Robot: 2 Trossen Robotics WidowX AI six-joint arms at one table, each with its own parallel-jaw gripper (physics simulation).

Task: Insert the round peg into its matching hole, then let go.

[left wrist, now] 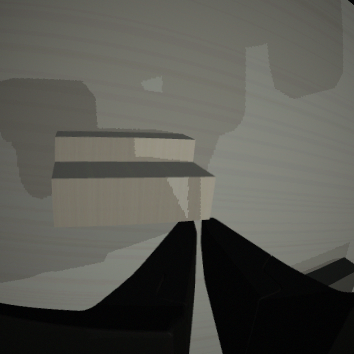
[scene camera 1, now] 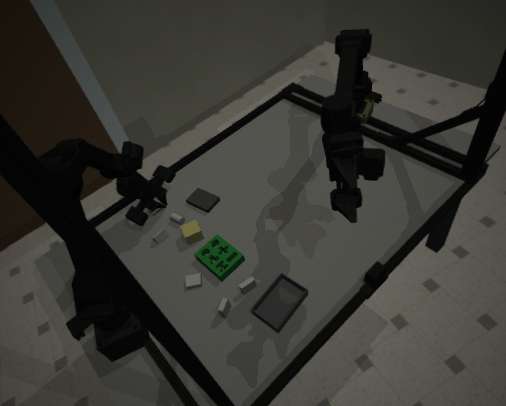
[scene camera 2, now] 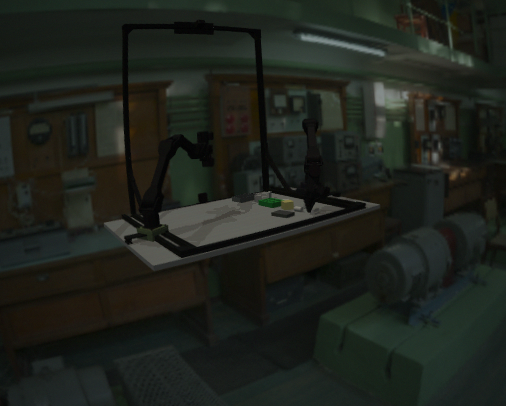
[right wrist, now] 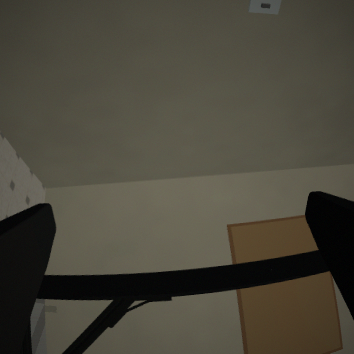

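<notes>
The white round peg (scene camera 1: 176,218) (scene camera 2: 298,209) lies on its side on the table, between my left gripper and the yellow cube. It does not show in the left wrist view. The green board (scene camera 1: 236,250) (scene camera 2: 270,202) with shaped holes lies flat beyond the cube; its round hole (scene camera 1: 205,252) looks empty. My left gripper (scene camera 1: 162,203) (left wrist: 196,229) is shut with no peg between its fingers, low over the table and apart from the round peg. A pale stepped block (left wrist: 132,200) is just beyond its fingertips. My right gripper (scene camera 1: 352,202) (right wrist: 182,211) is open and empty, high above the table.
A yellow cube (scene camera 1: 191,231) and a dark flat block (scene camera 1: 203,199) (scene camera 2: 283,213) lie near the round peg. Other white pegs (scene camera 1: 160,236) (scene camera 1: 193,280) (scene camera 1: 247,285) (scene camera 1: 223,307) lie around the board. A dark tray (scene camera 1: 267,292) is beyond it. Black frame bars edge the table.
</notes>
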